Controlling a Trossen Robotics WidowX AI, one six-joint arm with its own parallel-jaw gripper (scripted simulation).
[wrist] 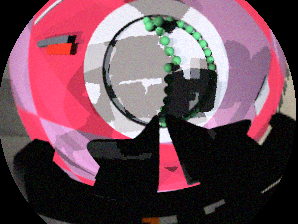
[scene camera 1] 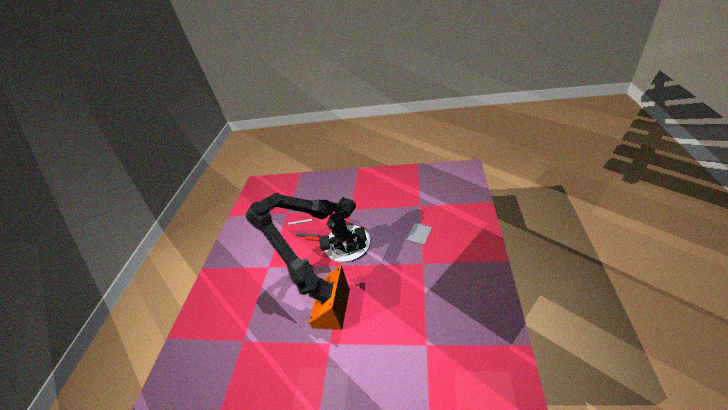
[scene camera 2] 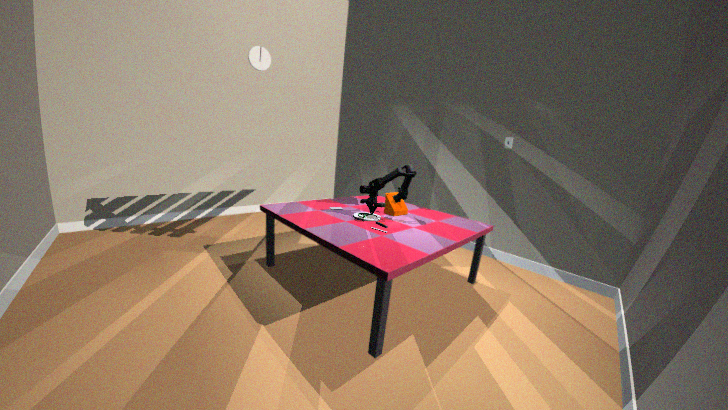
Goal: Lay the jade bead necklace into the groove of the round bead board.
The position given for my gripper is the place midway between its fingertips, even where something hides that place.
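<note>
A round white bead board (wrist: 138, 72) is here in the scene. There is a jade bead necklace too, and it is carried by my gripper (wrist: 161, 117).
</note>
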